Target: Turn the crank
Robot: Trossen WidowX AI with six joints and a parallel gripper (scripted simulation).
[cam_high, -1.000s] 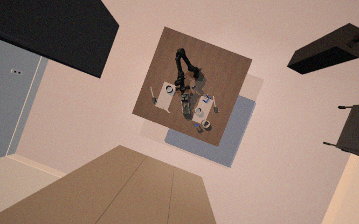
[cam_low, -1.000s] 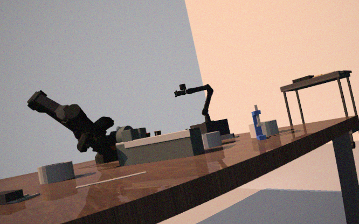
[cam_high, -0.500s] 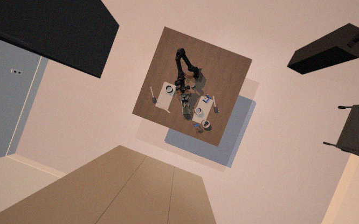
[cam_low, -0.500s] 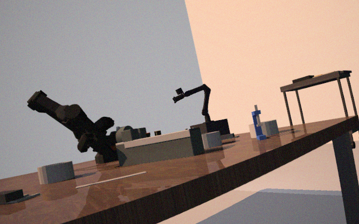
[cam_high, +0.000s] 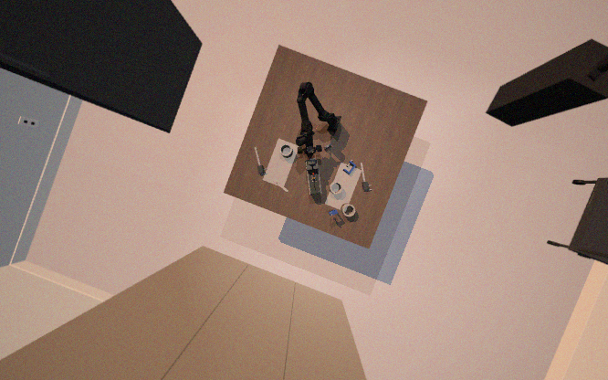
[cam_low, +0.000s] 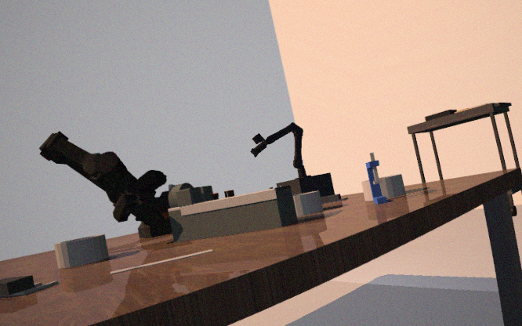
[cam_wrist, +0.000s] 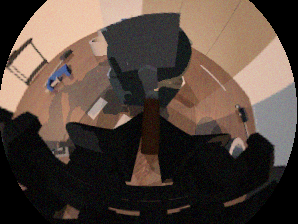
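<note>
Right now the red pointer is 100 mm ahead of my gripper tip, 80 mm to the left of it and 50 mm above it. The rest, counted from my gripper tip: crank handle 30 mm above, 10 mm to the right, 10 mm behind; then thin white rod 310 mm ahead, 110 mm to the right, 30 mm below.
</note>
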